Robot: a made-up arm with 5 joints. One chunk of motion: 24 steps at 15 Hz.
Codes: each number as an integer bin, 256 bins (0 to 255) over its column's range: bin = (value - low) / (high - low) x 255, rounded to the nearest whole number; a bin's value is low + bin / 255 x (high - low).
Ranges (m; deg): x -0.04..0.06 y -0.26..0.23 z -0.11..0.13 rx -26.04..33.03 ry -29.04..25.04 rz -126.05..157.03
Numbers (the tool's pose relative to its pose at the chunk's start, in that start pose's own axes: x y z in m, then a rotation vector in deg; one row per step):
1: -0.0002 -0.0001 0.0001 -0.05 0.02 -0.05
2: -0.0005 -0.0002 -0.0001 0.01 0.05 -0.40
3: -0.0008 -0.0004 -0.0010 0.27 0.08 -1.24
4: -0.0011 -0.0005 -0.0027 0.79 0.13 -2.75
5: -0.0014 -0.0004 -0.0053 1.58 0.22 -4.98
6: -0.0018 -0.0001 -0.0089 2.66 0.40 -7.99
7: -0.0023 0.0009 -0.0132 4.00 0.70 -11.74
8: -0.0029 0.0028 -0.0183 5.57 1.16 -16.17
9: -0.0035 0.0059 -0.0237 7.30 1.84 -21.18
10: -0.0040 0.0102 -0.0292 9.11 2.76 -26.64
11: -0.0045 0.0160 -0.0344 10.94 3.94 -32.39
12: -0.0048 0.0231 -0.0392 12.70 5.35 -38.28
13: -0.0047 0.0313 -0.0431 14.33 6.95 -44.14
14: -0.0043 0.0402 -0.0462 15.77 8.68 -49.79
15: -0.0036 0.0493 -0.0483 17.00 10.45 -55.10
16: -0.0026 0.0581 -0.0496 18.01 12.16 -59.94
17: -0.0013 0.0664 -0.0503 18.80 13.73 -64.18
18: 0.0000 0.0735 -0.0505 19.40 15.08 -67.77
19: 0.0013 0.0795 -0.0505 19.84 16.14 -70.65
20: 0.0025 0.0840 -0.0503 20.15 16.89 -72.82
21: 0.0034 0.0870 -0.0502 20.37 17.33 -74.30
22: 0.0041 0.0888 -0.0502 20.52 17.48 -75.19
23: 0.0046 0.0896 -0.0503 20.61 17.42 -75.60
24: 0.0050 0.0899 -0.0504 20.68 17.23 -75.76
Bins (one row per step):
1: 101 135 117 112 137 114
2: 101 135 117 112 137 113
3: 100 135 116 114 137 112
4: 99 135 114 116 138 111
5: 98 135 111 119 138 109
6: 97 135 107 124 139 106
7: 96 136 103 130 140 103
8: 95 137 97 136 142 99
9: 93 138 92 144 146 94
10: 92 141 86 152 150 90
11: 91 144 80 160 156 84
12: 90 147 75 167 162 79
13: 90 152 71 174 170 74
14: 91 156 68 180 178 69
15: 93 161 66 186 186 64
16: 95 166 64 190 194 60
17: 99 170 63 194 202 56
18: 102 174 63 196 208 52
19: 105 177 63 198 213 50
20: 108 179 63 199 217 48
21: 111 181 64 200 219 47
22: 112 182 64 201 219 46
23: 114 182 63 201 219 45
24: 115 182 63 202 218 45

